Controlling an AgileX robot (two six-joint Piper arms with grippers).
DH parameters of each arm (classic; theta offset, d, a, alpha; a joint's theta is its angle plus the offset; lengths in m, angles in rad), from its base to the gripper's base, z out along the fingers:
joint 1: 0 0.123 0 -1.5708
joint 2: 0.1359 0 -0.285 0
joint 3: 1.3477 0 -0.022 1.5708
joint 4: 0 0.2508 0 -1.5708
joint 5: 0 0 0.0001 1.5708
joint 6: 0 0.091 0 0
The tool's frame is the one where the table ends.
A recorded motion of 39 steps. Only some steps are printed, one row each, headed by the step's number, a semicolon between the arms.
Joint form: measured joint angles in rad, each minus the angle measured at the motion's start. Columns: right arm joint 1, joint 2, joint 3, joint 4, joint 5, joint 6; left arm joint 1, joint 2, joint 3, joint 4, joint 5, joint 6.
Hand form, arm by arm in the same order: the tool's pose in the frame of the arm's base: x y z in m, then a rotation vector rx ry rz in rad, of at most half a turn. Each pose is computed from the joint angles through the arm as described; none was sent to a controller.
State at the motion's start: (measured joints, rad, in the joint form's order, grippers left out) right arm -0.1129 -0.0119 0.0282 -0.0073 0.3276 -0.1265; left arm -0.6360 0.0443 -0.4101 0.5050 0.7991 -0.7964
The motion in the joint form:
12: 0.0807 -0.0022 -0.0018 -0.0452 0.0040 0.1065; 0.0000 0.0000 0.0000 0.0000 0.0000 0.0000
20: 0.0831 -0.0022 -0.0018 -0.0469 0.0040 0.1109; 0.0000 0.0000 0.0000 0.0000 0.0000 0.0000
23: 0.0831 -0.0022 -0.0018 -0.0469 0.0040 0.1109; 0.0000 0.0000 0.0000 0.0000 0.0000 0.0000
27: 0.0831 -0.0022 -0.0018 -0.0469 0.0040 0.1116; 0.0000 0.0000 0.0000 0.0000 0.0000 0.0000
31: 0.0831 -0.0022 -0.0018 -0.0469 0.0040 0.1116; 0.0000 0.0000 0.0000 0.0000 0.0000 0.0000
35: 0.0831 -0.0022 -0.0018 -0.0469 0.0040 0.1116; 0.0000 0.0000 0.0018 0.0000 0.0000 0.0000
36: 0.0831 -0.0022 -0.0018 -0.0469 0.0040 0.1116; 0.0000 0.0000 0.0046 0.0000 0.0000 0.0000
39: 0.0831 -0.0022 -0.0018 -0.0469 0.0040 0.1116; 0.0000 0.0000 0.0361 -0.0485 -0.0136 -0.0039
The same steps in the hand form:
12: 0.0535 -0.0033 0.1752 -0.0222 1.8278 -0.0874; 0.0328 0.0150 0.2800 -0.0560 1.8522 -0.4189
20: 0.0535 -0.0032 0.1752 -0.0214 1.8277 -0.0842; 0.0328 0.0150 0.2800 -0.0560 1.8522 -0.4189
23: 0.0535 -0.0032 0.1752 -0.0214 1.8277 -0.0842; 0.0328 0.0150 0.2800 -0.0560 1.8522 -0.4189
27: 0.0535 -0.0032 0.1752 -0.0208 1.8277 -0.0838; 0.0328 0.0150 0.2800 -0.0560 1.8522 -0.4189
31: 0.0535 -0.0032 0.1752 -0.0208 1.8277 -0.0838; 0.0328 0.0150 0.2800 -0.0560 1.8522 -0.4189
35: 0.0535 -0.0032 0.1752 -0.0208 1.8277 -0.0838; 0.0330 0.0149 0.2795 -0.0556 1.8539 -0.4180
36: 0.0535 -0.0032 0.1752 -0.0208 1.8277 -0.0838; 0.0332 0.0147 0.2786 -0.0549 1.8564 -0.4165
39: 0.0535 -0.0032 0.1752 -0.0208 1.8277 -0.0838; 0.0347 0.0097 0.2689 -0.0580 1.8942 -0.4593

